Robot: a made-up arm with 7 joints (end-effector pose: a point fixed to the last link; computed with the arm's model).
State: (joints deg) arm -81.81 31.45 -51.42 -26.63 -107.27 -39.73 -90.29
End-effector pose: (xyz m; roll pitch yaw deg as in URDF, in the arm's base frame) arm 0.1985 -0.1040 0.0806 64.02 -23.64 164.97
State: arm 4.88 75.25 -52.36 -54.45 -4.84 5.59 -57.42
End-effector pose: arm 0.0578 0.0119 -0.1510 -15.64 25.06 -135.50
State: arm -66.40 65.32 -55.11 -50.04 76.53 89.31 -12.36
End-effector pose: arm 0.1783 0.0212 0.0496 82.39 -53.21 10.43
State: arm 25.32 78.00 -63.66 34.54 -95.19 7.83 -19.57
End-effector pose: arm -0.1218 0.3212 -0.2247 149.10 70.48 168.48
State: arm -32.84 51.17 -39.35 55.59 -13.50 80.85 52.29
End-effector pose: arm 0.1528 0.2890 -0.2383 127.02 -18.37 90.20
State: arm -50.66 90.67 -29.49 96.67 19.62 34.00 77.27
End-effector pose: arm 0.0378 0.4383 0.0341 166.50 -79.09 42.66
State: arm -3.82 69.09 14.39 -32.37 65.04 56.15 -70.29
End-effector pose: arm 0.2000 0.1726 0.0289 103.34 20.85 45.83
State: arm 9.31 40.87 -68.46 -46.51 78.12 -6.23 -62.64
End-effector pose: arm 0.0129 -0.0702 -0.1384 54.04 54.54 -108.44
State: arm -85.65 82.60 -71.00 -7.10 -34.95 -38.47 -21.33
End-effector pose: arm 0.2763 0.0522 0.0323 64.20 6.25 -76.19
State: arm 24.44 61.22 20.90 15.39 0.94 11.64 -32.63
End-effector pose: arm 0.1067 0.3420 -0.1550 74.74 57.43 36.56
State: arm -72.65 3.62 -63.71 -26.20 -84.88 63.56 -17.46
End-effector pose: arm 0.0701 -0.1696 -0.0556 -31.70 24.80 -154.46
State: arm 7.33 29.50 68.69 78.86 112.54 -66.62 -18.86
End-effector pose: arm -0.0720 0.2312 -0.3219 -10.02 65.04 -72.67
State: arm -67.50 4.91 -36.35 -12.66 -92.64 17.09 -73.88
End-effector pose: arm 0.1966 -0.1620 0.0378 22.60 -38.92 178.45
